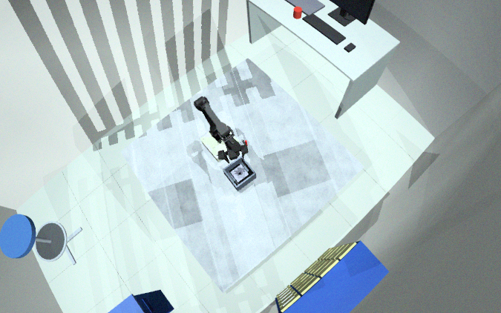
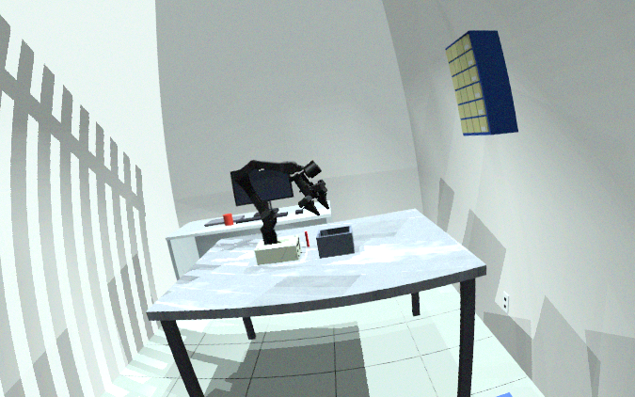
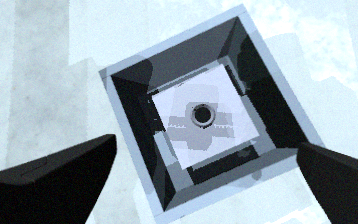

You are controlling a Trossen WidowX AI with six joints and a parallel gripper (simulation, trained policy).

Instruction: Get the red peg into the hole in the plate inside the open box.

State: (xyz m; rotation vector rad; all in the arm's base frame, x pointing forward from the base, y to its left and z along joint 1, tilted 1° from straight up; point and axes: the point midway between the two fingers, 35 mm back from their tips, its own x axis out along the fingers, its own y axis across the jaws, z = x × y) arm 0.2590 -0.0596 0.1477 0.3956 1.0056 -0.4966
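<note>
The red peg is 17 cm to the left of my gripper tip, 15 cm below it and 10 cm behind it. From my gripper tip the other things lie so: grey-blue box 16 cm below, 3 cm ahead, 2 cm to the right; then pale plate 14 cm below, 3 cm ahead, 2 cm to the right.
</note>
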